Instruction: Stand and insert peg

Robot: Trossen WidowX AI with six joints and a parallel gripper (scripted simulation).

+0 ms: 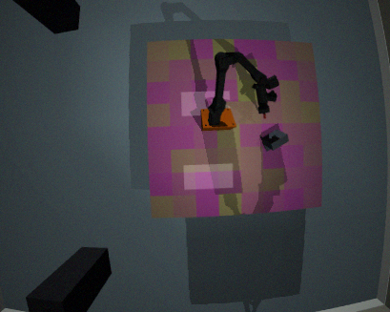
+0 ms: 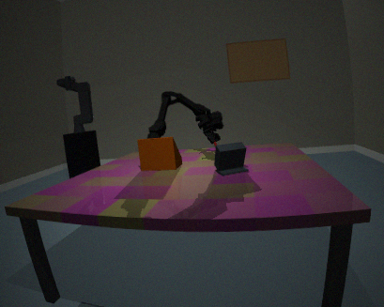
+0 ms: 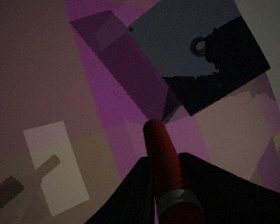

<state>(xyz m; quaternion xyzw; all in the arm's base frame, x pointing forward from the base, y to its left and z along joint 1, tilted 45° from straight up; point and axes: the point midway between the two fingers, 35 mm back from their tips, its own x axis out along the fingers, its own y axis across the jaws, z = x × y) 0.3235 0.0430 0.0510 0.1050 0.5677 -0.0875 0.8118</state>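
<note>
Right now my gripper tip is 17 cm to the left of the grey sloped panel, 9 cm short of it and 5 cm above it. Round my gripper tip: peg 1 cm to the left, 1 cm above.
</note>
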